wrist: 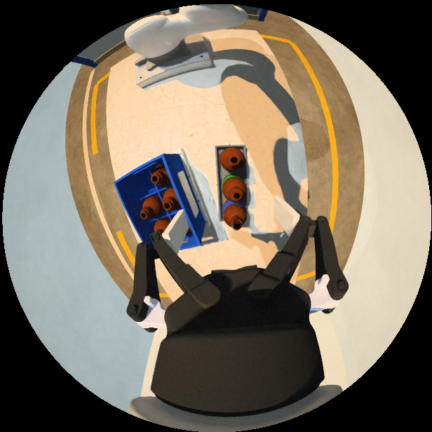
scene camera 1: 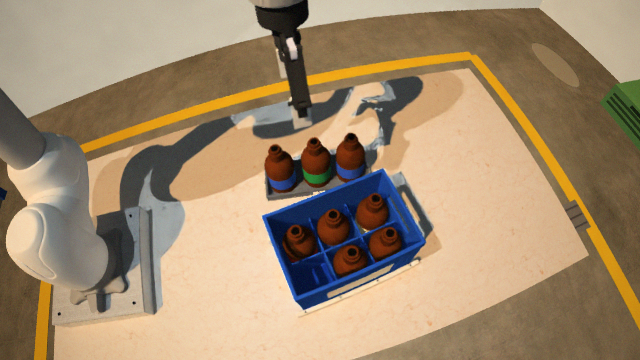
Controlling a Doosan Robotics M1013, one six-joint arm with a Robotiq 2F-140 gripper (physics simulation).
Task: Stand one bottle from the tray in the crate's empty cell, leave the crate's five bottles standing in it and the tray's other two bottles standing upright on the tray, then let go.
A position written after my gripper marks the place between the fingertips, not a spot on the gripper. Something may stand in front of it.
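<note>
There's a green-banded bottle (scene camera 1: 316, 163) here, along with a blue-banded brown bottle (scene camera 1: 279, 166), another blue-banded brown bottle (scene camera 1: 333, 228) and one more blue-banded brown bottle (scene camera 1: 349, 259). As for my gripper (scene camera 1: 295, 98), you can see it in the wrist view too, my gripper being at (wrist: 229, 211) there.
</note>
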